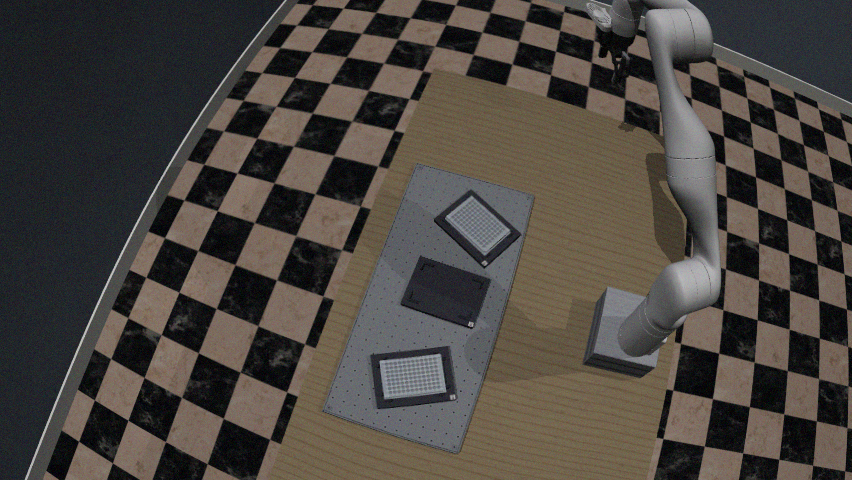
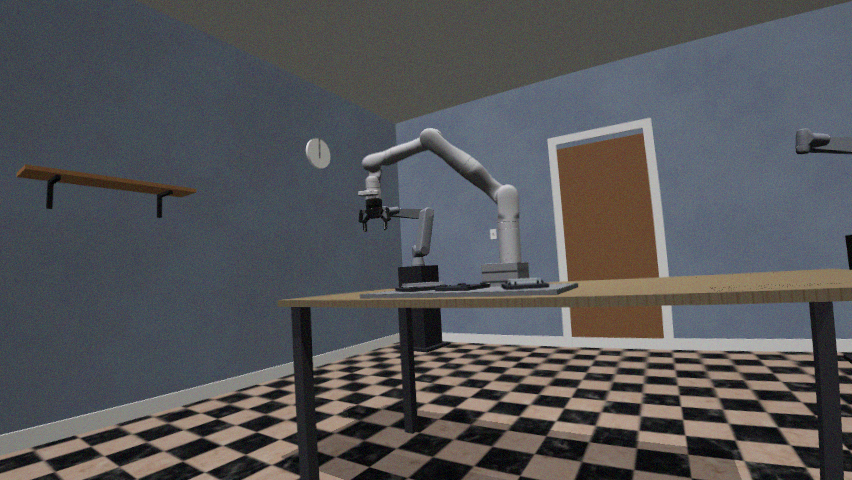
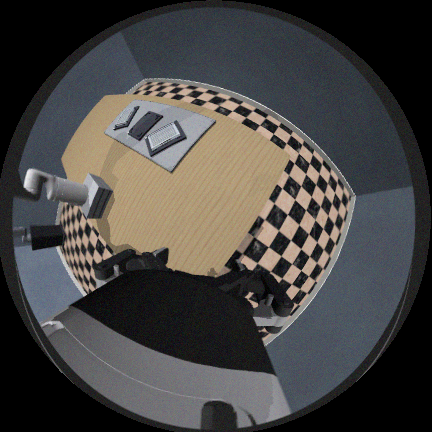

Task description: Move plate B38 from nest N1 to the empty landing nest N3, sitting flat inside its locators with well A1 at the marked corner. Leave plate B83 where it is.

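Observation:
One white well plate (image 1: 478,225) (image 3: 165,136) sits in a dark, angled nest (image 1: 441,221) at one end of the grey board. Another white plate (image 1: 412,376) (image 2: 524,282) (image 3: 124,118) sits in a nest (image 1: 375,381) at the other end. Their labels are too small to read, so I cannot tell which is B38 or B83. The middle nest (image 1: 445,292) (image 2: 462,286) (image 3: 145,125) is dark and empty, with corner locators and a small white marker (image 1: 471,324) at one corner. My gripper (image 1: 618,74) (image 2: 375,228) (image 3: 199,260) is open and empty, high up and well away from both plates.
The grey perforated board (image 1: 396,238) (image 3: 192,132) lies on the wooden table (image 1: 572,238) (image 2: 685,287) (image 3: 215,200). My arm's base block (image 1: 620,307) (image 2: 504,271) (image 3: 100,197) stands beside it. Another robot arm (image 2: 425,232) stands behind the table.

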